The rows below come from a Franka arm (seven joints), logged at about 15 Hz.
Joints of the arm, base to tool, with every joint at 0 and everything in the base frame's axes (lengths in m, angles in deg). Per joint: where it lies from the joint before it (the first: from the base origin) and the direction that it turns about. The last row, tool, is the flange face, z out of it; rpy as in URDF.
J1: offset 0 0 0.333 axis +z
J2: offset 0 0 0 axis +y
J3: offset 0 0 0.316 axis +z
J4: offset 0.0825 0 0 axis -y
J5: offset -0.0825 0 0.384 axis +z
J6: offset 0 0 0 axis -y
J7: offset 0.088 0 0 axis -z
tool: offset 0 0 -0.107 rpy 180 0 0
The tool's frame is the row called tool.
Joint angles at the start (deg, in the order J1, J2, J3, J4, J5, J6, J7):
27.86 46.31 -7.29 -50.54 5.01 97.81 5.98
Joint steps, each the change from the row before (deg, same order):
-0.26 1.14 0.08 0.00 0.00 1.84 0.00
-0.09 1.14 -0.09 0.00 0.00 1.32 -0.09
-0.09 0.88 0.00 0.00 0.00 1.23 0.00
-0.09 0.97 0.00 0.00 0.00 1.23 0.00
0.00 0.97 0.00 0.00 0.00 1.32 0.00
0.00 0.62 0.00 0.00 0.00 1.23 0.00
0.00 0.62 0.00 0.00 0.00 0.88 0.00
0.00 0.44 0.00 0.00 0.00 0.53 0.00
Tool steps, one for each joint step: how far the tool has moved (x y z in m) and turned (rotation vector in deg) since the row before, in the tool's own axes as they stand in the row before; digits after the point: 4 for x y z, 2 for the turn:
0.0051 0.0021 0.0125 0.01 0.70 0.20
0.0036 0.0013 0.0133 -0.16 0.21 0.05
0.0029 0.0007 0.0100 -0.05 0.36 0.08
0.0027 0.0007 0.0113 -0.07 0.27 0.07
0.0025 -0.0005 0.0112 -0.06 0.36 -0.02
0.0021 -0.0004 0.0066 0.00 0.62 -0.01
0.0013 -0.0003 0.0071 -0.03 0.27 -0.01
0.0007 -0.0002 0.0052 -0.03 0.10 -0.01

